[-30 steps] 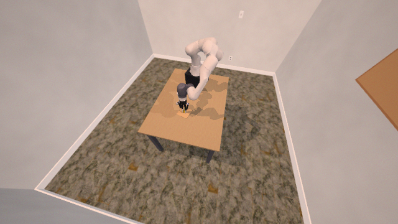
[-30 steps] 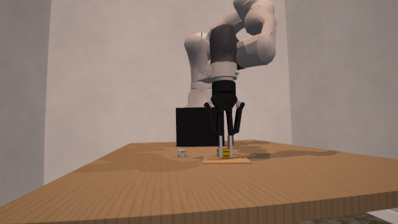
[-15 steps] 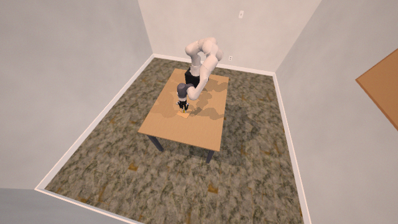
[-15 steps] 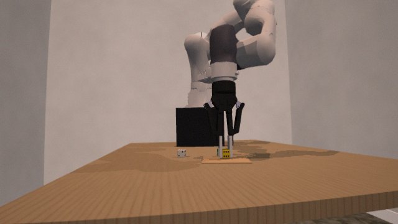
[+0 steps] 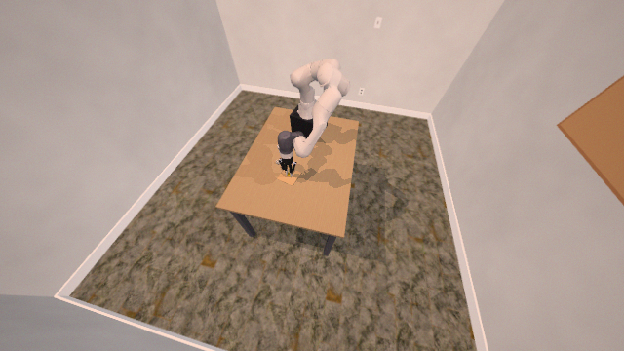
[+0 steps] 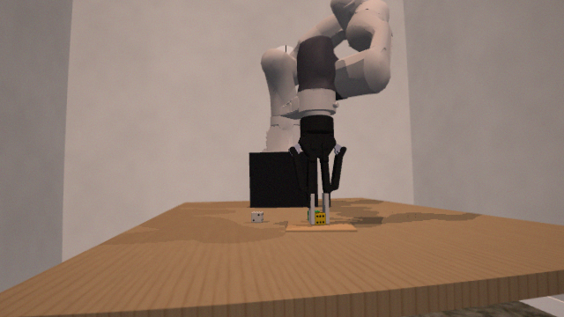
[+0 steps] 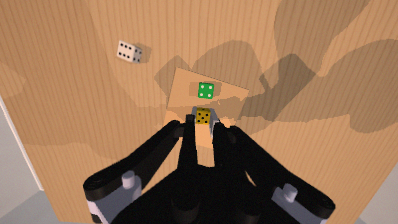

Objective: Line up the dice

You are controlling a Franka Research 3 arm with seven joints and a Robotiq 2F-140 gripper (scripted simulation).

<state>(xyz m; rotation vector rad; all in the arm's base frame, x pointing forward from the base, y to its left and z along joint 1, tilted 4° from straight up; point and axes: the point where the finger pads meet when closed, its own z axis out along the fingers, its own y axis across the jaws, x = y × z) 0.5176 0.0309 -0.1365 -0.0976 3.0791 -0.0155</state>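
Now: hand 20 mm above the yellow die. Also, from my hand: tan mat (40 mm below); then white die (140 mm to the right, 90 mm behind, 30 mm below); then green die (50 mm behind, 20 mm below).
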